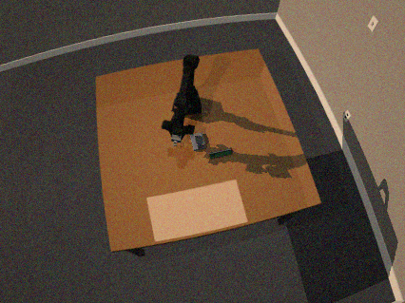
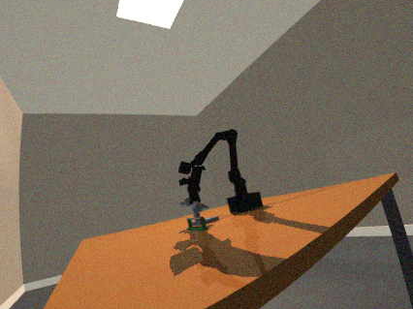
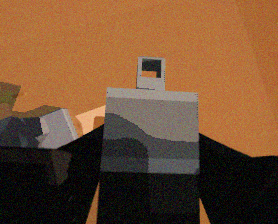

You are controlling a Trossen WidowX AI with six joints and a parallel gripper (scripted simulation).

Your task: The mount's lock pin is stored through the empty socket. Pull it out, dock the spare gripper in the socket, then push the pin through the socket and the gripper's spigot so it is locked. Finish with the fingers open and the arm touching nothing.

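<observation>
Now: the mount 2 cm ahead of my gripper tip, 13 cm to the left of it and 5 cm below it. The rest, counted from my gripper tip: spare gripper: 2 cm above; then green piece: 12 cm ahead, 24 cm to the left, 8 cm below.
</observation>
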